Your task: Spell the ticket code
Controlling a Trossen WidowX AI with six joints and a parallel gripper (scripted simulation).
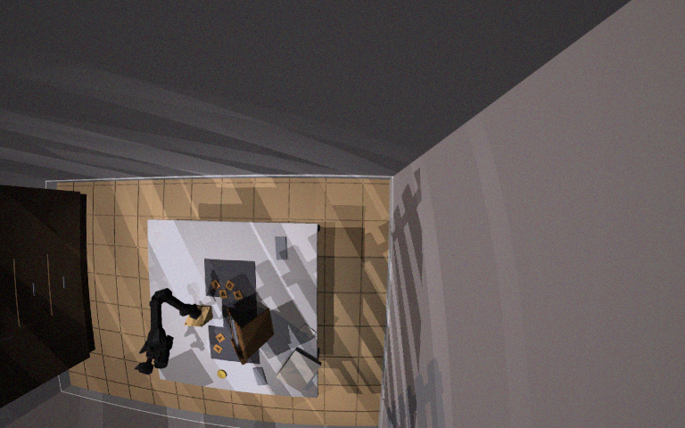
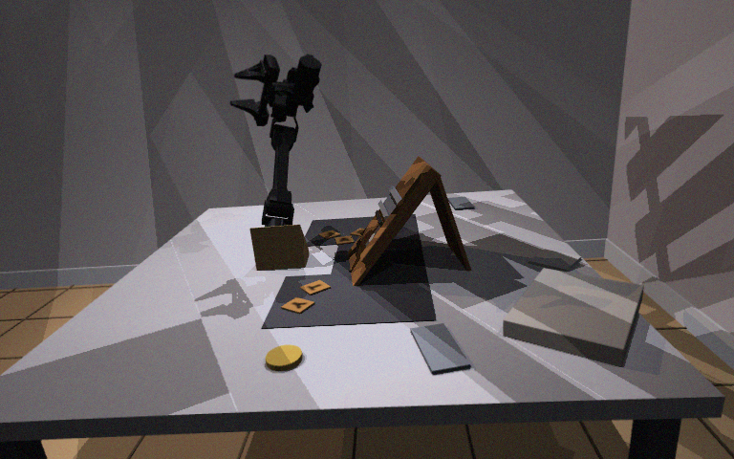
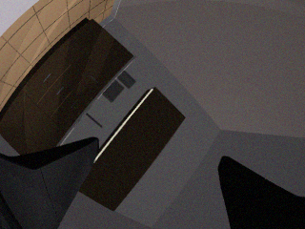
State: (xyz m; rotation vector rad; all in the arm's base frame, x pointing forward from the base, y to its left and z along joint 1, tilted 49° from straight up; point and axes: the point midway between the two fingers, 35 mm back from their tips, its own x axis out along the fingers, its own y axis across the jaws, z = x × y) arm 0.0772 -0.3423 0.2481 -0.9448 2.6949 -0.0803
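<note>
My gripper tip is 190 mm short of the letter tile, 110 mm to the left of it and 500 mm above it. The rest, counted from my gripper tip: white ticket 330 mm ahead, 10 mm to the left, 410 mm below; then yellow disc 210 mm ahead, 420 mm to the right, 490 mm below; then dark mat 230 mm ahead, 90 mm to the left, 500 mm below.
</note>
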